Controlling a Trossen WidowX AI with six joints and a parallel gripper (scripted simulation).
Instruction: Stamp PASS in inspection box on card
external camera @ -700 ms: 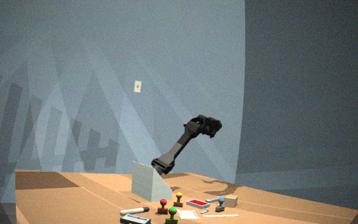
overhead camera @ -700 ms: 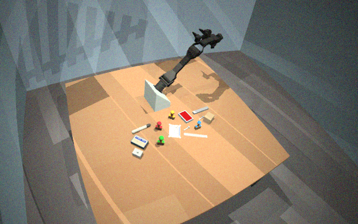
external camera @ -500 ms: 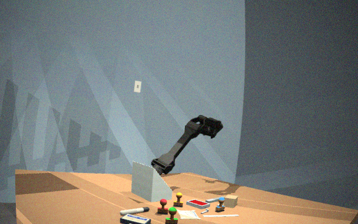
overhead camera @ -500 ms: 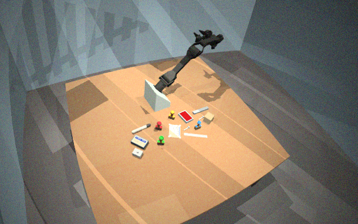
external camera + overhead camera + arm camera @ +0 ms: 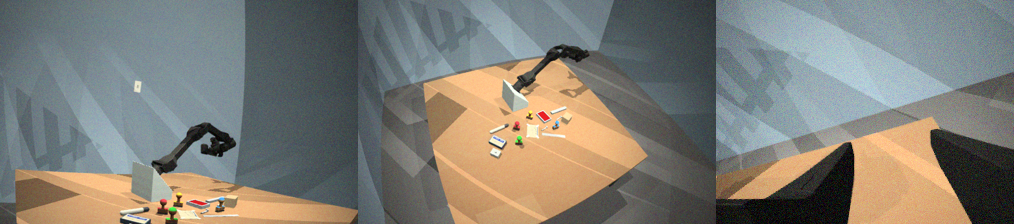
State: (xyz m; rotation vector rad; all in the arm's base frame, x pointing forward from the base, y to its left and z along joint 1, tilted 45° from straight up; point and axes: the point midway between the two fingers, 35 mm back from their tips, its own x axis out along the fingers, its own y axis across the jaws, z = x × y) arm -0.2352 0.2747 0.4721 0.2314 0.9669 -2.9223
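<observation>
The green-knobbed stamp is 67 cm ahead of my gripper tip, 61 cm to the right of it and 17 cm below it. Round my gripper tip: tan cube: 57 cm ahead, 25 cm to the right, 16 cm below; then red ink pad: 51 cm ahead, 39 cm to the right, 18 cm below; then grey bar: 48 cm ahead, 26 cm to the right, 18 cm below.
</observation>
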